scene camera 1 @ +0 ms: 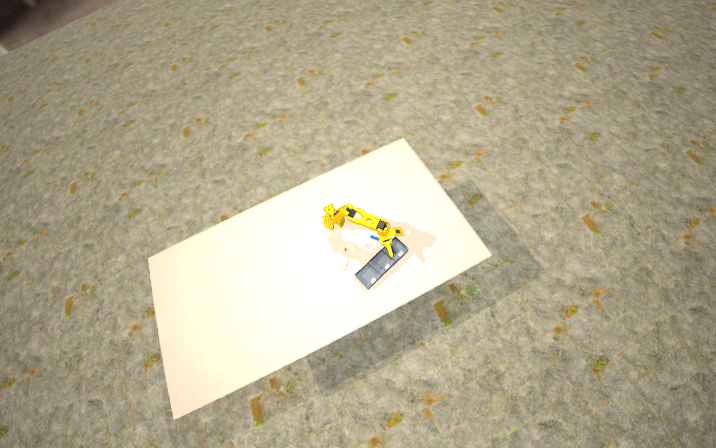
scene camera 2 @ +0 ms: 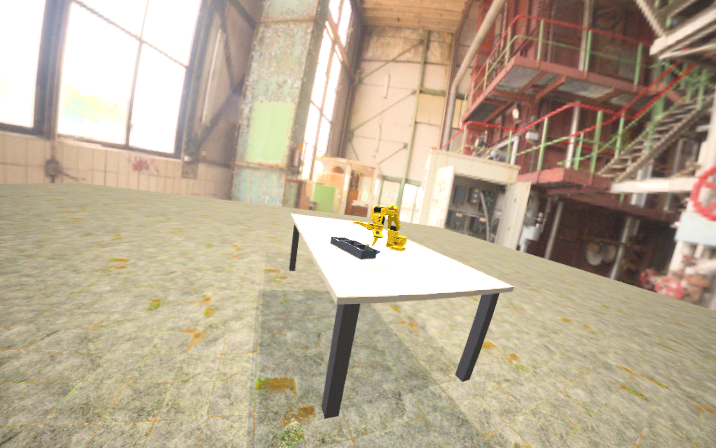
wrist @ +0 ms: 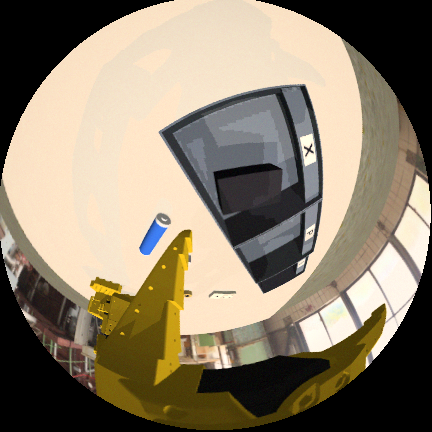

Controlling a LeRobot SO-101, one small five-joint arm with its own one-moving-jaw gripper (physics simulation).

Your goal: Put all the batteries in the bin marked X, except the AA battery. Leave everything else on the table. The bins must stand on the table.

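Frame: origin at the arm's base, x ahead, y left, z up, level; metres.
Seen in the pictures: end effector, tool point: (scene camera 1: 385, 240) (scene camera 2: 372, 244) (wrist: 191, 237); arm's base, origin of the base link: (scene camera 1: 336, 223) (scene camera 2: 392, 248) (wrist: 120, 290).
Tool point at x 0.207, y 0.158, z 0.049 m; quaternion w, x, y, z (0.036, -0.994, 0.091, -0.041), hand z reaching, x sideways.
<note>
Pixels of each thing's top centre, then the offset from my tool point to it. "spot": a spot on its surface instead. Level surfaces: height alone.
- dark box-shaped block, middle of its top: (wrist: 254, 191) dz -0.024, dx +0.045, dy +0.004 m
- bin marked X, surface spot: (wrist: 294, 100) (scene camera 1: 405, 248) spot: dz -0.014, dx +0.071, dy +0.063 m
- blue cylindrical battery, middle of its top: (wrist: 151, 240) (scene camera 1: 375, 237) (scene camera 2: 377, 250) dz -0.035, dx -0.045, dy -0.026 m
- flat white piece, middle of its top: (wrist: 222, 296) dz -0.042, dx -0.002, dy -0.212 m
- small brown round thing, middle of its top: (wrist: 186, 295) (scene camera 1: 345, 249) dz -0.040, dx -0.061, dy -0.173 m
- partly hidden grey thing, middle of its top: (wrist: 180, 266) dz -0.038, dx -0.035, dy -0.076 m
- table, its level: dz -0.049 m
A dark box-shaped block (wrist: 250, 189) lies inside the bin marked X (wrist: 294, 100) (scene camera 1: 407, 248), the end compartment of a dark grey three-bin row standing on the table. A blue cylindrical battery (wrist: 154, 234) (scene camera 1: 374, 237) (scene camera 2: 378, 252) with a silver-grey end lies on the table beside the row, on the arm's side; its size mark is not readable. My gripper (wrist: 285, 269) (scene camera 1: 397, 243) (scene camera 2: 364, 233) is wide open and empty. Its fixed jaw points down near the X bin, with its tip between battery and bins in the wrist view; its moving jaw is swung far out.
The other two bins (wrist: 309, 212) (scene camera 1: 355, 274) adjoin the X bin. A flat white piece (wrist: 222, 294), a small brown round thing (wrist: 188, 294) (scene camera 1: 345, 249) and a partly hidden grey thing (wrist: 189, 258) lie on the table (scene camera 1: 237, 295) (scene camera 2: 422, 274). The arm's base (scene camera 1: 328, 217) (scene camera 2: 396, 244) stands behind.
</note>
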